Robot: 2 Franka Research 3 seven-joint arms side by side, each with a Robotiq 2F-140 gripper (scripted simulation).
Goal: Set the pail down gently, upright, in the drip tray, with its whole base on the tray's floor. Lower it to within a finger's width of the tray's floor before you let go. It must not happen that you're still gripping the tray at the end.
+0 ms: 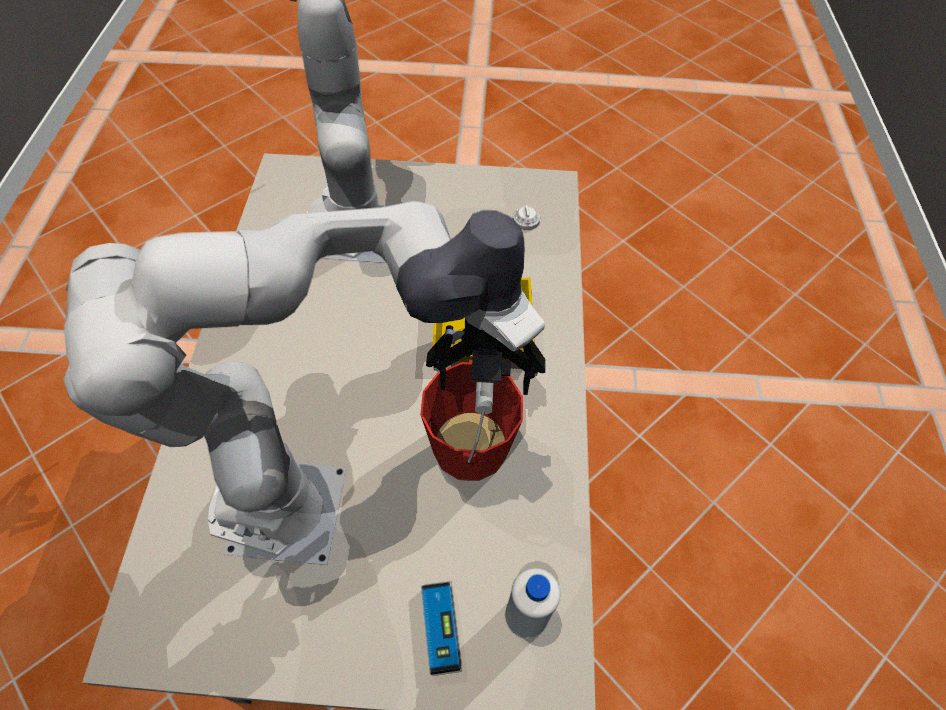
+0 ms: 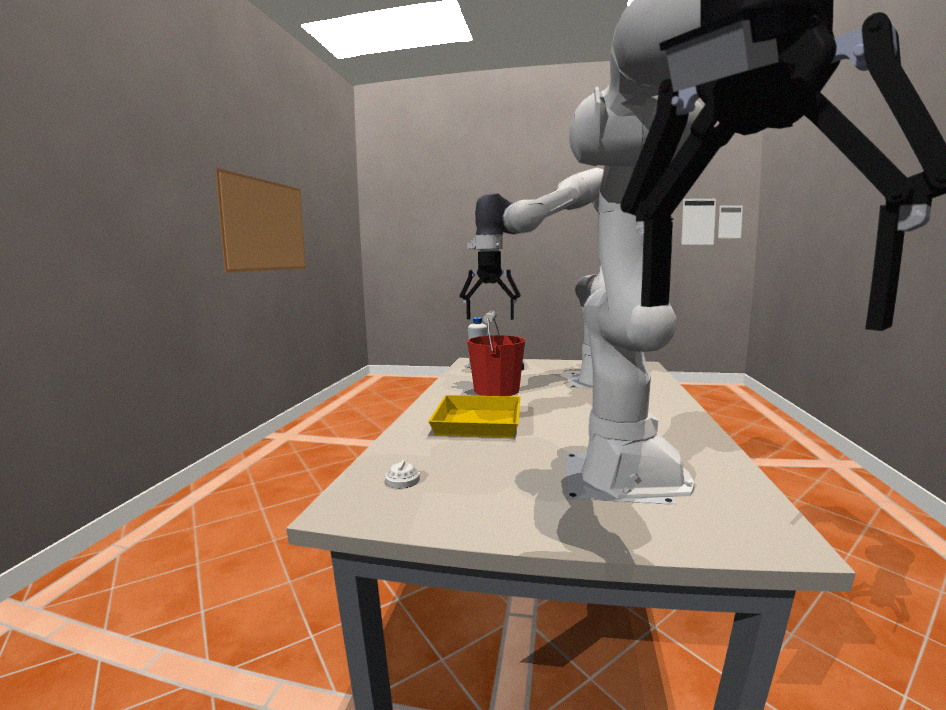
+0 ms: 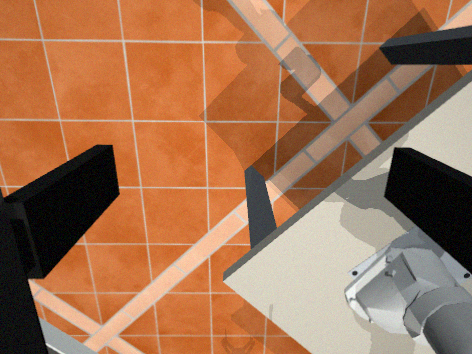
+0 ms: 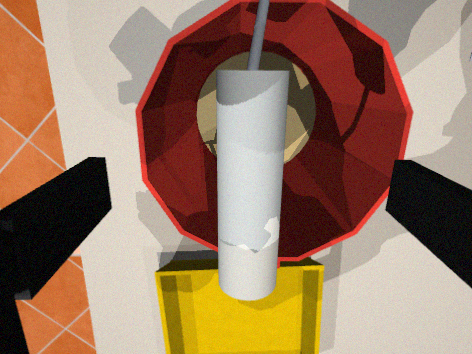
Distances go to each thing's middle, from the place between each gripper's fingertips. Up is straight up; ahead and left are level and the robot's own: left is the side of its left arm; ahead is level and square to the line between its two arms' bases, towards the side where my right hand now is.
Right now my right hand is 10 mm past the red pail (image 1: 449,417) and 100 mm above it. Also, from my right hand: white dial timer (image 2: 401,475) 60 mm ahead, 670 mm to the left, 240 mm below; then yellow drip tray (image 2: 457,415) 20 mm behind, 310 mm to the left, 250 mm below.
The white dial timer is 46 cm to the right of my left hand (image 2: 749,314), 45 cm ahead of it and 40 cm below it. Also, from my left hand: red pail (114 cm to the right, 37 cm ahead, 26 cm below); yellow drip tray (82 cm to the right, 40 cm below, 37 cm ahead).
